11 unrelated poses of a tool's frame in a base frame.
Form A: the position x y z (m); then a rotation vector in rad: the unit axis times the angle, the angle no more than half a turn.
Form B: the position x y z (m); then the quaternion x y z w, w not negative. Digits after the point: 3 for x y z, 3 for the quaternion.
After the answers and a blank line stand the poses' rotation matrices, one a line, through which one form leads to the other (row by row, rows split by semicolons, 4 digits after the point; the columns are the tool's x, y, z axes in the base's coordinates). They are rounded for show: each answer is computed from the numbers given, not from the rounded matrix.
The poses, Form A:
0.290, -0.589, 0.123, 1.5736, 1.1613, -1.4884
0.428, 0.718, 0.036, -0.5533, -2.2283, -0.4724
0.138, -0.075, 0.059, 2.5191, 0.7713, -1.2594
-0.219, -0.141, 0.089, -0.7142, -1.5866, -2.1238
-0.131, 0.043, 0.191, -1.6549, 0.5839, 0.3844
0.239, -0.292, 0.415, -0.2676, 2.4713, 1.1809
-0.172, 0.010, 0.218, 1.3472, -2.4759, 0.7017
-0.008, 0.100, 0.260, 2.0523, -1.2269, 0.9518
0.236, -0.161, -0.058, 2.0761, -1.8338, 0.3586
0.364, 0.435, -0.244, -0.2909, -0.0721, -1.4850
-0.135, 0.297, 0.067, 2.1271, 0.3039, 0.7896
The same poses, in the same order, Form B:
0.290, -0.589, 0.123, 0.603, 0.445, -0.571, 0.335
0.428, 0.718, 0.036, -0.218, -0.876, -0.186, 0.388
0.138, -0.075, 0.059, 0.857, 0.263, -0.429, 0.111
-0.219, -0.141, 0.089, -0.255, -0.567, -0.758, 0.197
-0.131, 0.043, 0.191, -0.721, 0.254, 0.167, 0.623
0.239, -0.292, 0.415, -0.095, 0.881, 0.421, 0.194
-0.172, 0.010, 0.218, 0.461, -0.846, 0.240, 0.118
-0.008, 0.100, 0.260, 0.766, -0.458, 0.355, 0.280
0.236, -0.161, -0.058, 0.732, -0.647, 0.126, 0.173
0.364, 0.435, -0.244, -0.132, -0.033, -0.674, 0.727
-0.135, 0.297, 0.067, 0.846, 0.121, 0.314, 0.413

-0.0474 0.9197 -0.3898; 0.1544 -0.3788 -0.9125; -0.9869 -0.1034 -0.1241
-0.6038 0.5253 -0.5995; 0.2369 0.8364 0.4943; 0.7611 0.1565 -0.6295
0.4947 0.5449 -0.6770; 0.3554 -0.8377 -0.4146; -0.7931 -0.0355 -0.6081
-0.7925 0.5874 0.1639; -0.0094 -0.2805 0.9598; 0.6098 0.7591 0.2278
0.8147 -0.5750 0.0756; -0.1579 -0.0945 0.9829; -0.5580 -0.8127 -0.1678
-0.9069 -0.3311 0.2608; -0.0051 0.6273 0.7787; -0.4214 0.7049 -0.5706
-0.5479 -0.8363 0.0209; -0.7229 0.4607 -0.5149; 0.4210 -0.2972 -0.8570
0.3291 -0.8996 0.2871; -0.5017 -0.4241 -0.7540; 0.8000 0.1041 -0.5909
0.1318 -0.9905 -0.0391; -0.9028 -0.1037 -0.4173; 0.4093 0.0903 -0.9079
0.0906 0.9873 0.1302; -0.9701 0.0580 0.2358; 0.2252 -0.1477 0.9630
0.7735 -0.0551 0.6314; 0.4642 -0.6290 -0.6236; 0.4315 0.7755 -0.4609

